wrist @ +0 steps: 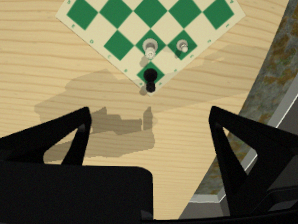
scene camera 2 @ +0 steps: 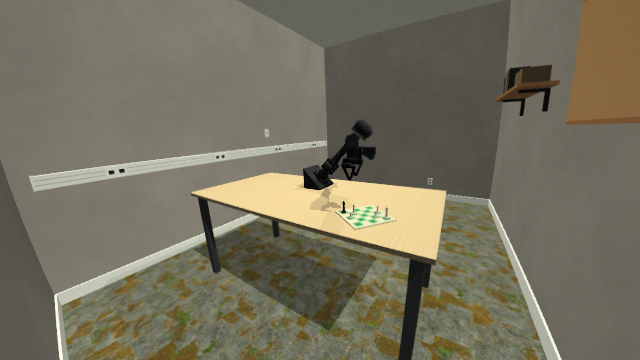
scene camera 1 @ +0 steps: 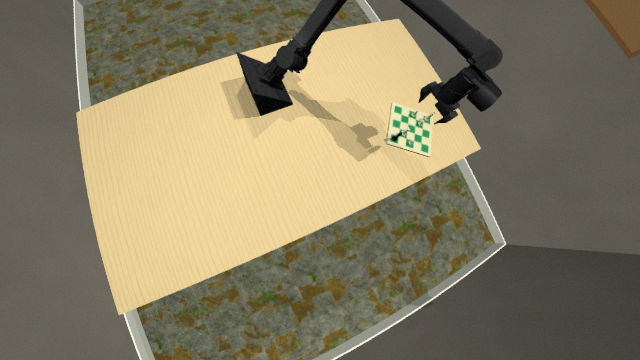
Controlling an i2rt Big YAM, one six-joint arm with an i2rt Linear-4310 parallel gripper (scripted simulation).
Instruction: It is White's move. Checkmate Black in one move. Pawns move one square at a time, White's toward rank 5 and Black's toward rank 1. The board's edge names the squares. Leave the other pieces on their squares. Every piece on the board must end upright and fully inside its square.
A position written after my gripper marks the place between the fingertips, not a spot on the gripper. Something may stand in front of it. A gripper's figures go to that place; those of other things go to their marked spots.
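Gripper, mine (scene camera 1: 427, 112), 82 cm from the lens. Chessboard (scene camera 1: 400, 117), 100 cm from the lens.
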